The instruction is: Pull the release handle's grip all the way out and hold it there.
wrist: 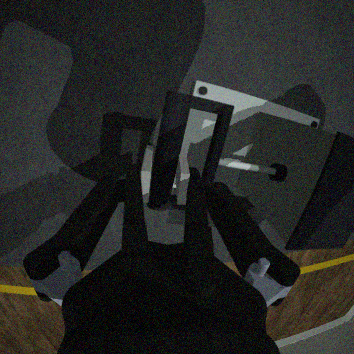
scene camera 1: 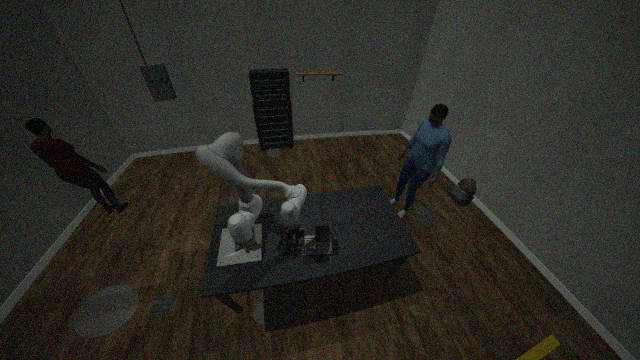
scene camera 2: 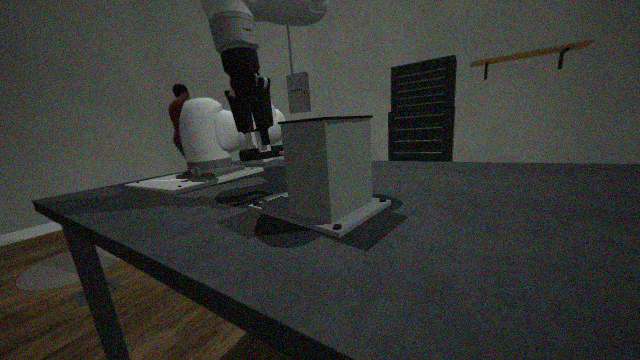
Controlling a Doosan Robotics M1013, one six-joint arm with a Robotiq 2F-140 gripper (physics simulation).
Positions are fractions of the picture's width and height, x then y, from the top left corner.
Labels:
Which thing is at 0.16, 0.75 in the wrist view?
My gripper.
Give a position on a release handle grip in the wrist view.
0.50, 0.30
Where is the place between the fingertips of my gripper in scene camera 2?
0.41, 0.45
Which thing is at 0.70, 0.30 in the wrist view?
A light base plate.

